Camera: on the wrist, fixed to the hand. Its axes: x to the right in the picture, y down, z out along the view.
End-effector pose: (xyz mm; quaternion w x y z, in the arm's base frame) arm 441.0 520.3 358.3 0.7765 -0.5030 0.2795 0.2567
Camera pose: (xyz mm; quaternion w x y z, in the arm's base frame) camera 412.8 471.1 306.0 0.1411 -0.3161 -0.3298 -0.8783
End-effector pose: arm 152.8 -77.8 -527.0 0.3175 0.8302 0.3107 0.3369
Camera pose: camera 117.7 -69.6 -458.8 0.2527 -0.4238 0.8596 -0.1323
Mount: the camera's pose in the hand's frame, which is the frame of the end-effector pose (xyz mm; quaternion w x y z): 10.3 34.7 -68.1 0.0491 0.0137 -0.2274 0.9725
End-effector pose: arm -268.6 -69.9 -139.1 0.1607 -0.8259 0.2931 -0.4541
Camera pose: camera -333.5 -103.3 -114.3 0.5274 0.1434 0.7748 0.3178
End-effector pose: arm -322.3 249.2 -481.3 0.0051 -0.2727 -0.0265 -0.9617
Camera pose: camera -365.9 210.9 -532.1 0.9332 -0.2578 0.2496 0.0201
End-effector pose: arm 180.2 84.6 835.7 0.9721 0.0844 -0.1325 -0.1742
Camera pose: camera 220.0 121.0 780.6 0.1858 -0.1510 -0.3120 0.9194
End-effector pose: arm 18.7 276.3 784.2 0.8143 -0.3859 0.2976 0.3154
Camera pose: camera -17.1 241.1 725.7 0.1938 -0.3533 -0.2090 -0.8910
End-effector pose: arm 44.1 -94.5 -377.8 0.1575 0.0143 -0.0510 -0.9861
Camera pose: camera 48.1 -137.1 -442.0 0.9549 -0.2710 -0.0657 0.1022
